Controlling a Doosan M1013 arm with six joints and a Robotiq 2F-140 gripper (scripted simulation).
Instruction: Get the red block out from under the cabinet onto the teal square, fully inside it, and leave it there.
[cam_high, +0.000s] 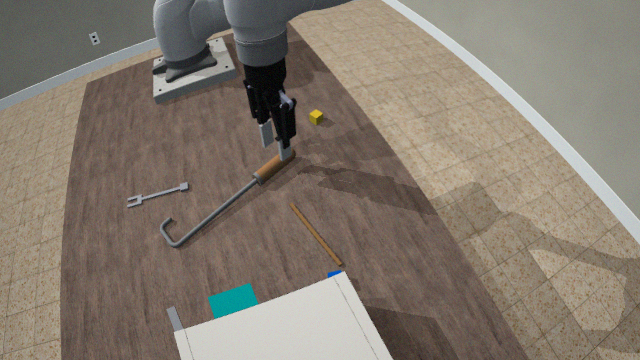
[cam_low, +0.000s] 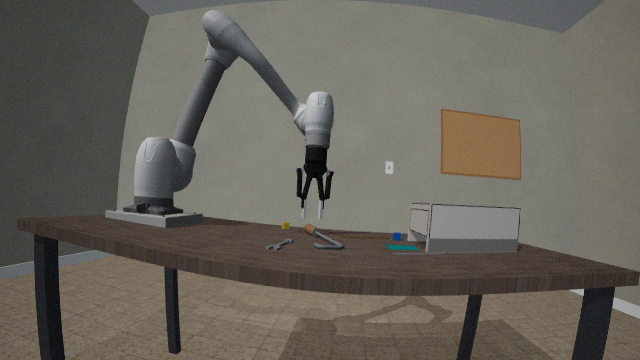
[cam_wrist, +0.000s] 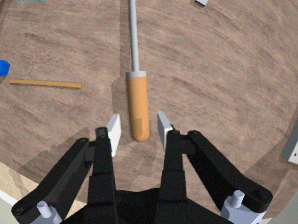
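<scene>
My hand is 14 cm to the left of the hook tool, 8 cm above it and 1 cm short of it. From my hand the other things lie so: yellow block 14 cm to the left, 11 cm behind, 8 cm below; then blue block 31 cm ahead, 8 cm below, 1 cm to the right; then thin wooden stick 19 cm ahead, 9 cm below.
</scene>
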